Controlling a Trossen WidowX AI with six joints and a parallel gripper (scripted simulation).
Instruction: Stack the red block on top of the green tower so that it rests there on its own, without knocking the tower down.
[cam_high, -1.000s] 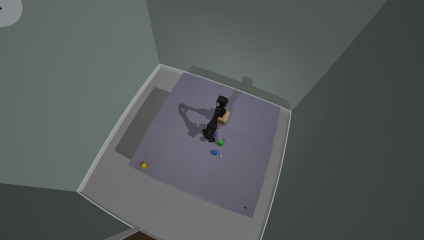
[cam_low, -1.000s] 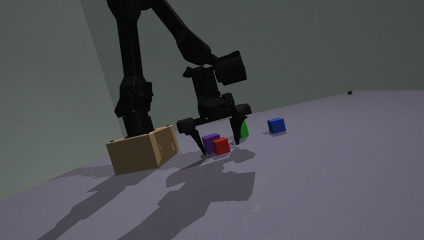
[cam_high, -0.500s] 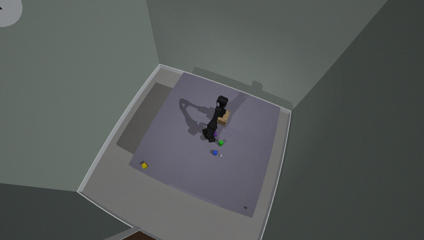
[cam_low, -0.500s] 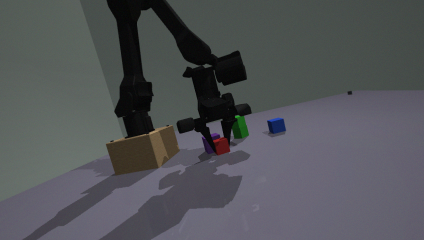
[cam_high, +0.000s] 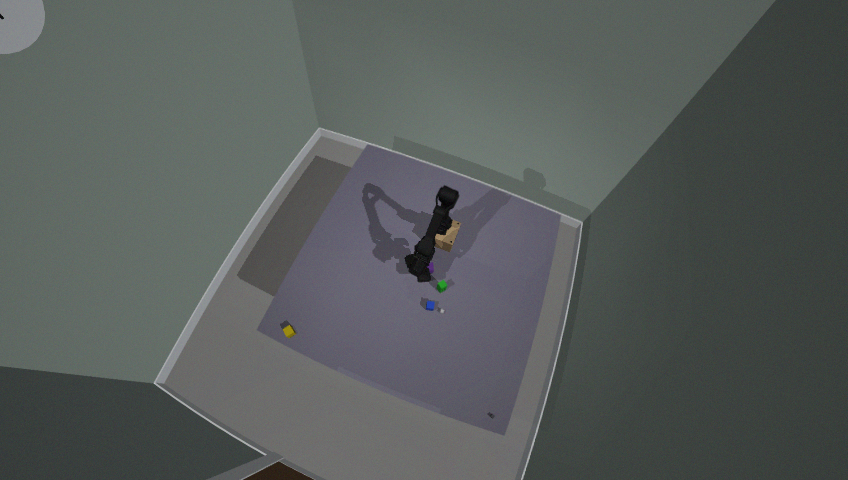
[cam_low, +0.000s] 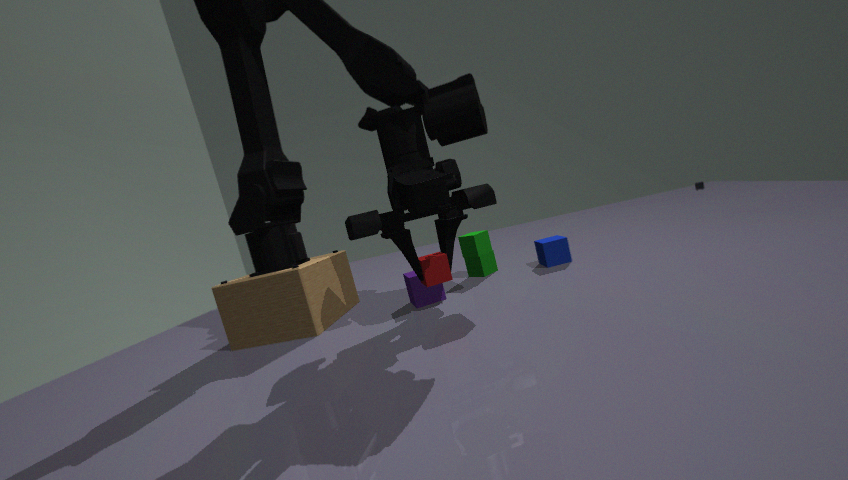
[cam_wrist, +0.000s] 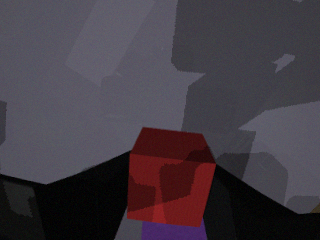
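My gripper tip is now 2 cm past the purple block, 3 cm to the right of it and 2 cm above it. Round my gripper tip: red block: 1 cm above; tiny white piece: 18 cm ahead, 15 cm to the left, 3 cm below; blue block: 17 cm ahead, 9 cm to the left, 2 cm below.
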